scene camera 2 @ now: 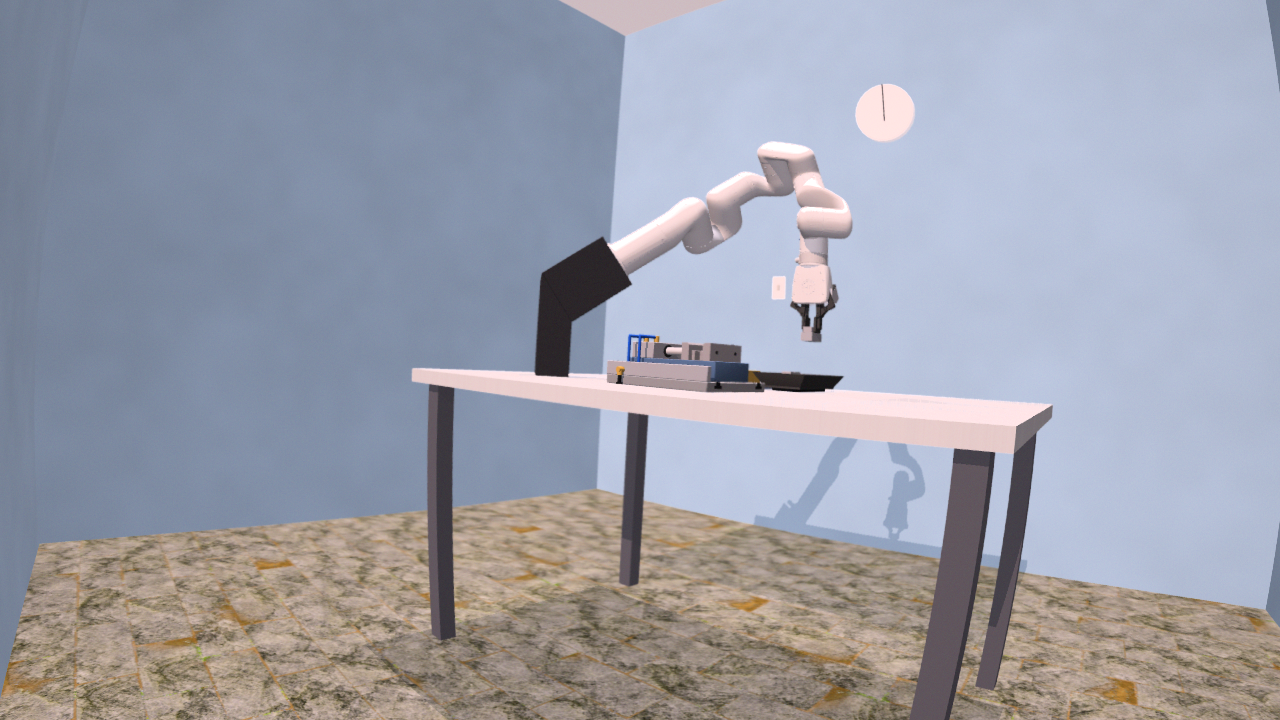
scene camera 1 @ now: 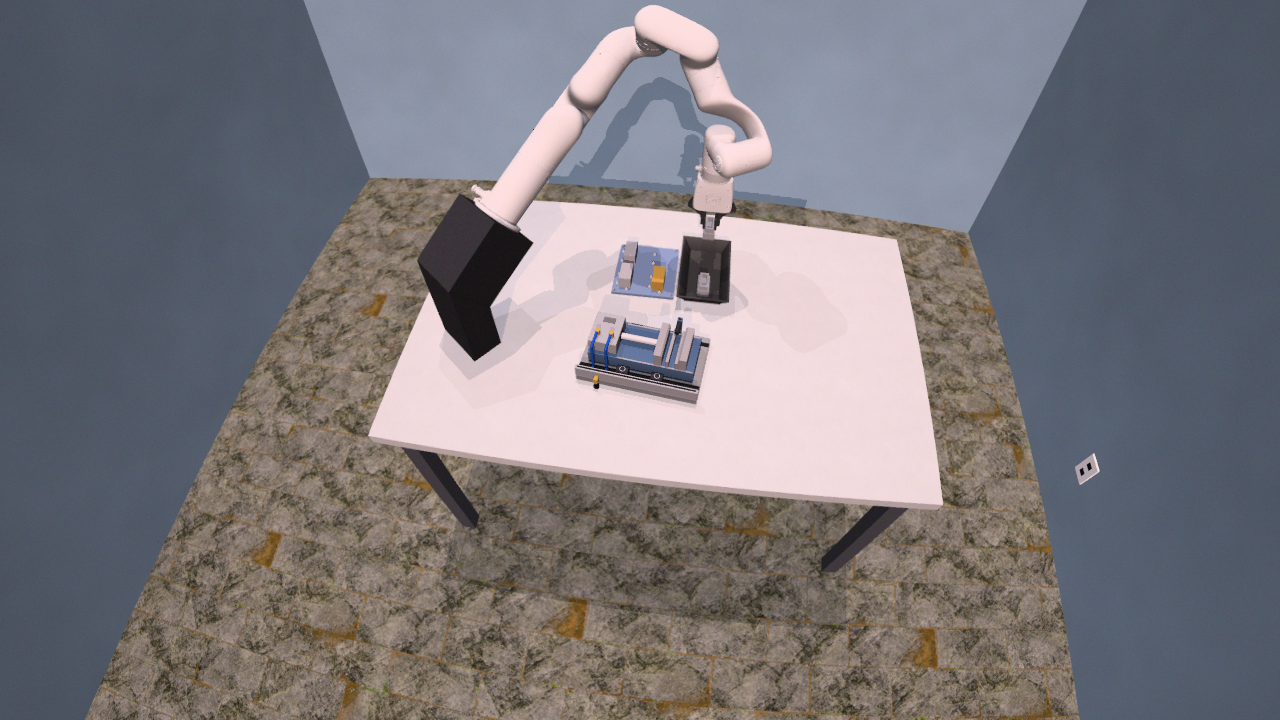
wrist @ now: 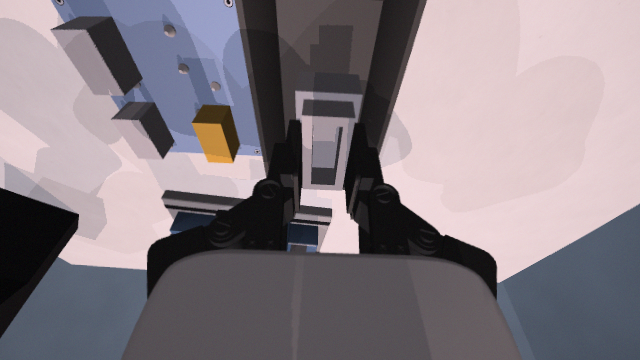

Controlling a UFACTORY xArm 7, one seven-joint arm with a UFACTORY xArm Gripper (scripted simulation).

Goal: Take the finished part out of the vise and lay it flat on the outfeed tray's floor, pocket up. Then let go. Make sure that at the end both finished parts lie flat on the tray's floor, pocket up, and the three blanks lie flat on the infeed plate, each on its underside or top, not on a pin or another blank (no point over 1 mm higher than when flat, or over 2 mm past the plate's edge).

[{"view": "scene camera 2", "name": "my gripper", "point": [811, 332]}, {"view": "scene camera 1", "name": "my gripper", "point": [709, 226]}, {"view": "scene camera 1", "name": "grey cylinder block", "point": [620, 324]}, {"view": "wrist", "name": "my gripper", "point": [325, 142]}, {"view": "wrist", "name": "orange block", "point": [214, 125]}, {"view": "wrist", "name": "grey block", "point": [140, 123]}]
